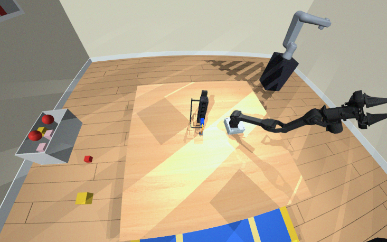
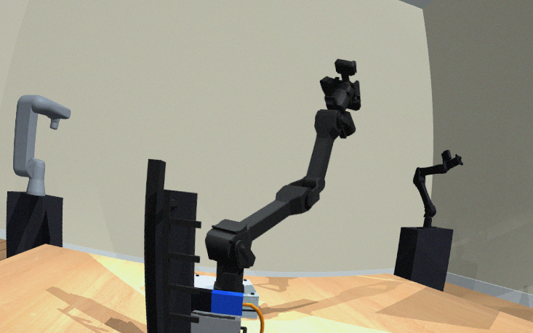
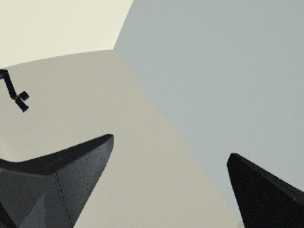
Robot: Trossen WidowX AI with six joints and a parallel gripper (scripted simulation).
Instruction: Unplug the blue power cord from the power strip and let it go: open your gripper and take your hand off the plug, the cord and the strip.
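Right now my gripper tip is 62 cm short of the blue plug, 37 cm to the left of it and 58 cm above it.
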